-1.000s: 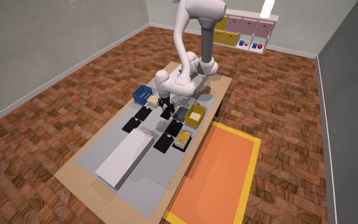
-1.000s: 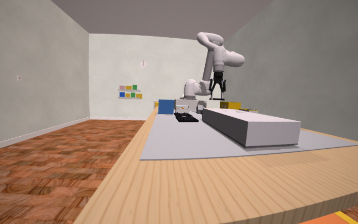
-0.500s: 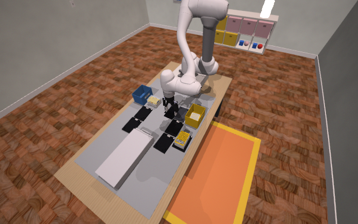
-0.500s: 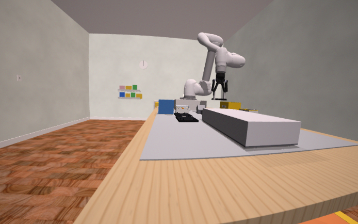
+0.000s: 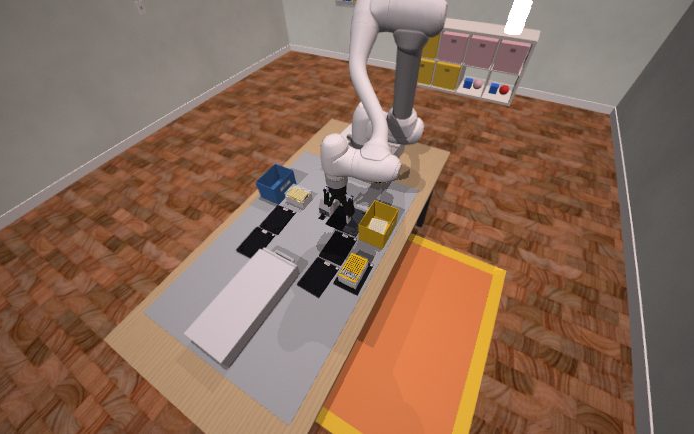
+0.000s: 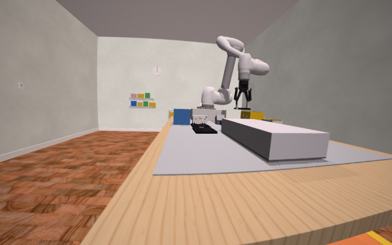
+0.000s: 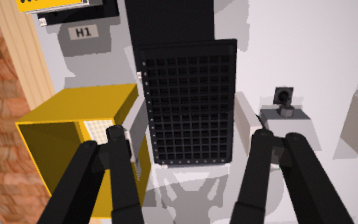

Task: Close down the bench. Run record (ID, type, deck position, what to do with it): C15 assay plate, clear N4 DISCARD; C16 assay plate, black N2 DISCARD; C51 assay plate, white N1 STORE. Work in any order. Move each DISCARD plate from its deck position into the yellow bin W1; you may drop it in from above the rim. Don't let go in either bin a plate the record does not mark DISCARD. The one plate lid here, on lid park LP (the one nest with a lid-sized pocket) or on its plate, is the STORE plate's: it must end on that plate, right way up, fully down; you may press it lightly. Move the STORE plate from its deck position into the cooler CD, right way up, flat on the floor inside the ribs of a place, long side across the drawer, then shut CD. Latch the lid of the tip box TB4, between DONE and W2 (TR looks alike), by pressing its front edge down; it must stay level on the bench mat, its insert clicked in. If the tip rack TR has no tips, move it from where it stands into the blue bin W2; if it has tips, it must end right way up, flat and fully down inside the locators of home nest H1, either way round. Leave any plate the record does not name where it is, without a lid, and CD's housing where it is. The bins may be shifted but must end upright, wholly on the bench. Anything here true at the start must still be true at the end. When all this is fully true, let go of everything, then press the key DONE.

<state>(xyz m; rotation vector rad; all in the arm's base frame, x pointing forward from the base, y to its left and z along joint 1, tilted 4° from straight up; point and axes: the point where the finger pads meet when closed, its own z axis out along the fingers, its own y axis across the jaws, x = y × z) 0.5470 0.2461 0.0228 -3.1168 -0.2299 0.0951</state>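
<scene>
Now: the yellow bin W1 130 mm behind my hand, 130 mm to the left of it and 130 mm below it. The rest, counted from my hand: black assay plate (20 mm below); then grey lid park (100 mm behind, 10 mm to the right, 160 mm below); then black nest N3 (70 mm ahead, 30 mm to the left, 160 mm below).
</scene>
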